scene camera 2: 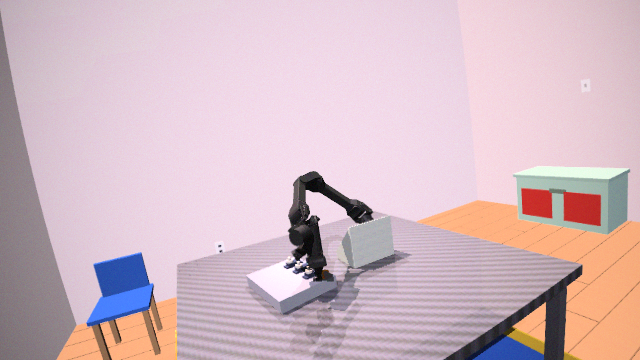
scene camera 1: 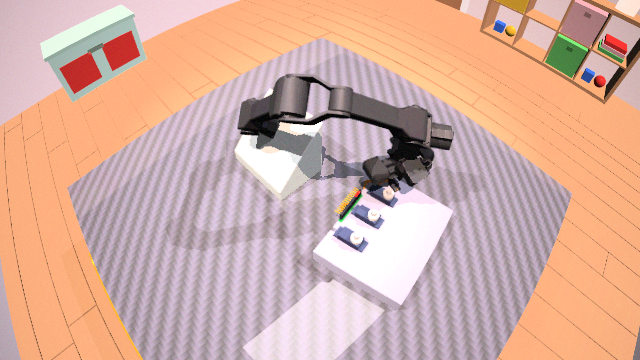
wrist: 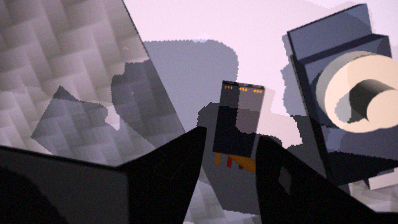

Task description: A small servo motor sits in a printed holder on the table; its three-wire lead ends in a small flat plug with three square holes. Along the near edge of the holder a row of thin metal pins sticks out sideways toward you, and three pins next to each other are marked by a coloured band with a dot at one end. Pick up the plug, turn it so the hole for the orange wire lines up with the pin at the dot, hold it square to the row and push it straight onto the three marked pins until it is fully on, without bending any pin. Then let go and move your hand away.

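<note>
There is my gripper, which scene camera 2 shows and which the wrist view shows too. I can also see a white printed holder.
</note>
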